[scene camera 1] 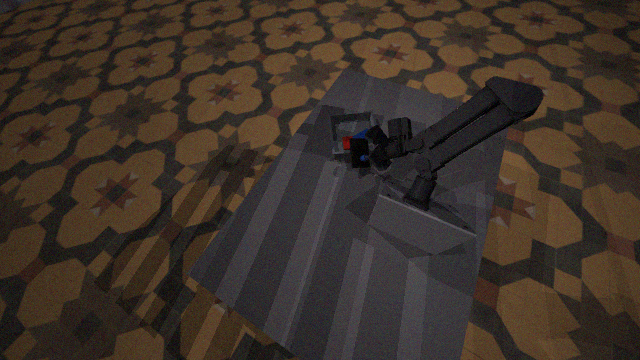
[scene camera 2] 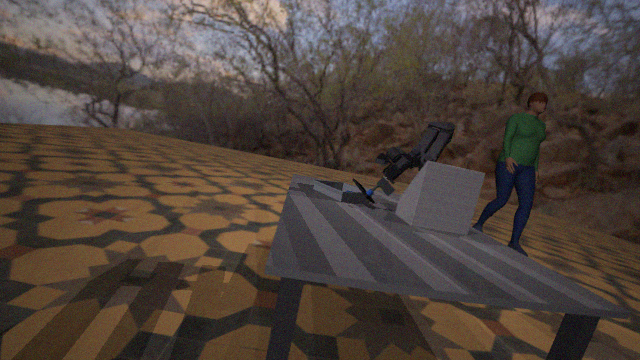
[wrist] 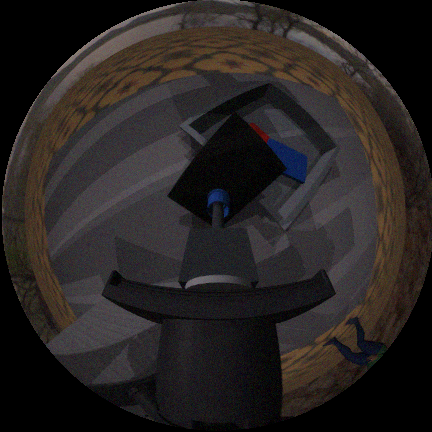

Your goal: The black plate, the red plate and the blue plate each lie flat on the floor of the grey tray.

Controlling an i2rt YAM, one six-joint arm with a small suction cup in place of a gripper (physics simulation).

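Pixels of known places: hand at its tool point: [scene camera 1: 361, 158] [wrist: 217, 194]; arm's base at its link origin: [scene camera 1: 416, 199] [scene camera 2: 436, 185].
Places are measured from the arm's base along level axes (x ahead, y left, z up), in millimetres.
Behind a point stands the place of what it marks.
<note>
My suction cup [scene camera 1: 364, 158] [scene camera 2: 369, 192] [wrist: 218, 197] is blue and is on the black plate [scene camera 1: 359, 147] @[x 285, y -166, z -95 mm] [scene camera 2: 361, 187] @[x 289, y -142, z -95 mm] [wrist: 230, 160] @[x 289, y -159, z -93 mm], near one edge of it. The plate hangs steeply tilted in scene camera 2, above the near side of the grey tray [scene camera 1: 351, 115] @[x 423, y -355, z -136 mm] [scene camera 2: 352, 197] @[x 320, y -149, z -153 mm] [wrist: 311, 187] @[x 255, y -294, z -125 mm]. The red plate [scene camera 1: 346, 143] @[x 367, y -206, z -162 mm] [wrist: 259, 131] @[x 379, y -240, z -162 mm] shows as a small piece inside the tray; the black plate hides much of it in the wrist view. The blue plate [scene camera 1: 361, 134] @[x 328, y -283, z -152 mm] [wrist: 291, 161] @[x 310, y -285, z -153 mm] is beside it, overlapping it. I cannot tell whether either lies flat.
A large light grey block [scene camera 1: 420, 225] @[x -38, y 84, z 16 mm] [scene camera 2: 440, 200] @[x 10, y 88, z -51 mm] stands on the striped table [scene camera 1: 280, 250] @[x 339, y 360, z -175 mm] [scene camera 2: 320, 240] @[x 479, y 431, z -176 mm] at the arm's base. The arm folds back over the table. A person in a green top [scene camera 2: 525, 137] stands beyond the table.
</note>
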